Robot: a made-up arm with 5 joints. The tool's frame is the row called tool.
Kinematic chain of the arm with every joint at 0, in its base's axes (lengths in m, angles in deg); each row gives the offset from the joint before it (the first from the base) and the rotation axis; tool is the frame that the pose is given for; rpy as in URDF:
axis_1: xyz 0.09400 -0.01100 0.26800 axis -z
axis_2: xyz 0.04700 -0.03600 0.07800 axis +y
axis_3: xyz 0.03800 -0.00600 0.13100 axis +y
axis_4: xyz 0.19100 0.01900 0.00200 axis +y
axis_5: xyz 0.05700 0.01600 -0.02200 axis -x
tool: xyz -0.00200 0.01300 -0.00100 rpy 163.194 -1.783 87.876
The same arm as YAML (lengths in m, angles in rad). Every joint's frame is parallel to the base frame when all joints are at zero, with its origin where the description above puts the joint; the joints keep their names.
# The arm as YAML. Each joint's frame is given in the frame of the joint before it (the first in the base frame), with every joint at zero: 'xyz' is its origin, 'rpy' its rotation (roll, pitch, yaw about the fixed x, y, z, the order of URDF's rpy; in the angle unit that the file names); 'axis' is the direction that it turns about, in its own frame. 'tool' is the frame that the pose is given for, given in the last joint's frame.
units:
  length: m
  angle: rad
joints:
  - name: axis_1
    type: revolute
    origin:
      xyz: [0.094, -0.011, 0.268]
      rpy: [0.0, 0.0, 0.0]
    axis: [0.0, 0.0, -1.0]
  - name: axis_2
    type: revolute
    origin:
      xyz: [0.047, -0.036, 0.078]
      rpy: [0.0, 0.0, 0.0]
    axis: [0.0, 1.0, 0.0]
  - name: axis_3
    type: revolute
    origin:
      xyz: [0.038, -0.006, 0.131]
      rpy: [0.0, 0.0, 0.0]
    axis: [0.0, 1.0, 0.0]
  - name: axis_4
    type: revolute
    origin:
      xyz: [0.191, 0.019, 0.002]
      rpy: [0.0, 0.0, 0.0]
    axis: [0.0, 1.0, 0.0]
  - name: axis_5
    type: revolute
    origin:
      xyz: [0.057, 0.016, -0.022]
      rpy: [0.0, 0.0, 0.0]
    axis: [-1.0, 0.0, 0.0]
tool:
  origin:
    xyz: [-0.002, 0.013, -0.001]
    rpy: [2.8483, -0.0311, 1.5337]

